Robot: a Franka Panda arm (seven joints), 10 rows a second.
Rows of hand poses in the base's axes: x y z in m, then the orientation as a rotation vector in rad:
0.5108 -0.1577 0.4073 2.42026 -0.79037 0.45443
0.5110 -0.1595 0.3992 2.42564 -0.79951 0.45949
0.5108 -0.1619 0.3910 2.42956 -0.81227 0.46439
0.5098 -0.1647 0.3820 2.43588 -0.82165 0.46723
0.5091 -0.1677 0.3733 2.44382 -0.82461 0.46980
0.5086 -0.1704 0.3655 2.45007 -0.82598 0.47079
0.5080 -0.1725 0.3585 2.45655 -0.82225 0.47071
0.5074 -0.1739 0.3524 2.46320 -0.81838 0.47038
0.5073 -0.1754 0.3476 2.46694 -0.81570 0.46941
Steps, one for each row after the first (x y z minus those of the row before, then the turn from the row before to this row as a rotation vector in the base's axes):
0.0002 -0.0018 -0.0081 0.00764 -0.00669 -0.00268
-0.0002 -0.0024 -0.0082 0.00767 -0.00741 -0.00546
-0.0010 -0.0028 -0.0090 0.00881 -0.00527 -0.00293
-0.0007 -0.0030 -0.0087 0.00795 -0.00350 0.00158
-0.0005 -0.0027 -0.0078 0.00600 -0.00176 0.00161
-0.0006 -0.0021 -0.0070 0.00444 0.00033 0.00461
-0.0006 -0.0014 -0.0061 0.00457 0.00052 0.00470
-0.0001 -0.0015 -0.0048 0.00246 0.00098 0.00279

